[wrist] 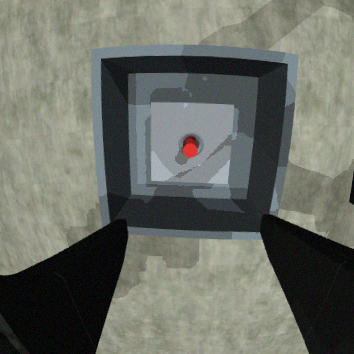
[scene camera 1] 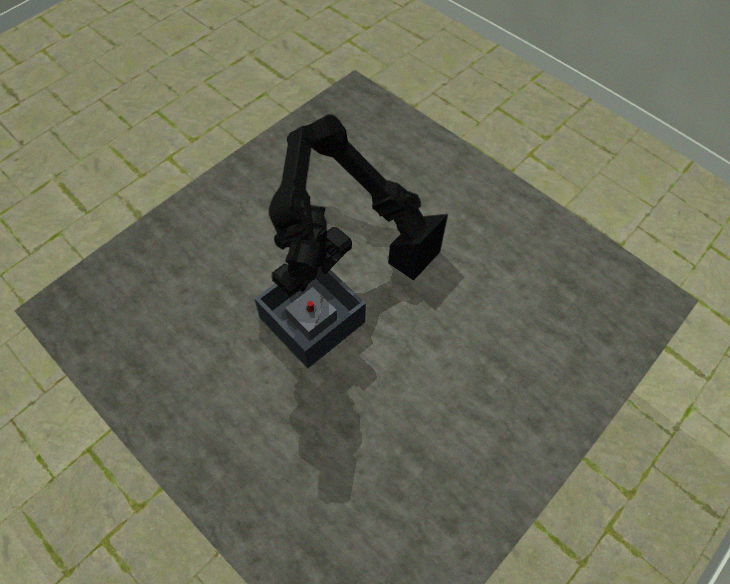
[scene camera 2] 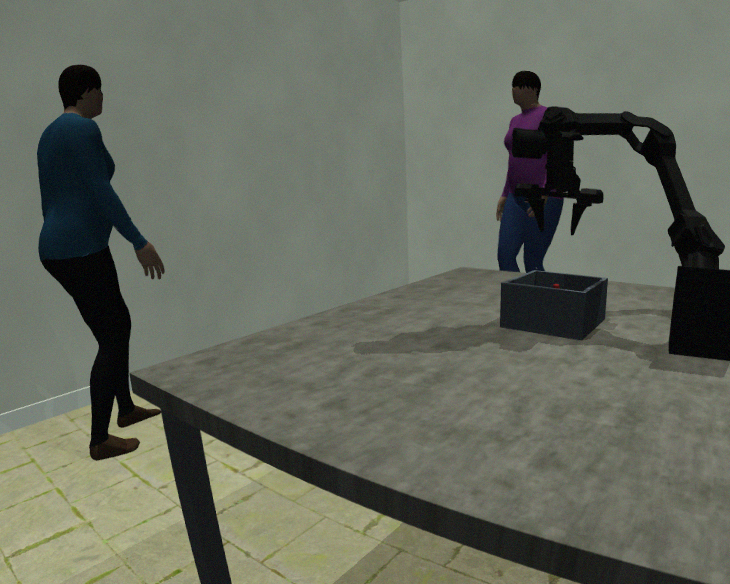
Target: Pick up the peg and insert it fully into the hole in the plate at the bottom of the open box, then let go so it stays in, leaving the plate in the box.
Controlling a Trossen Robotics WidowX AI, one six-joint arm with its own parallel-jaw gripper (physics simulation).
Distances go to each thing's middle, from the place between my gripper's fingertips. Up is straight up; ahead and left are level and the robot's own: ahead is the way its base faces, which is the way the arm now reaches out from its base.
Scene:
Right now my hand is 15 cm above the dark blue-grey box (scene camera 2: 529, 302) and 2 cm to the left of it. Also, from my hand: light grey plate (scene camera 1: 310, 324) (17 cm below, 2 cm to the right).

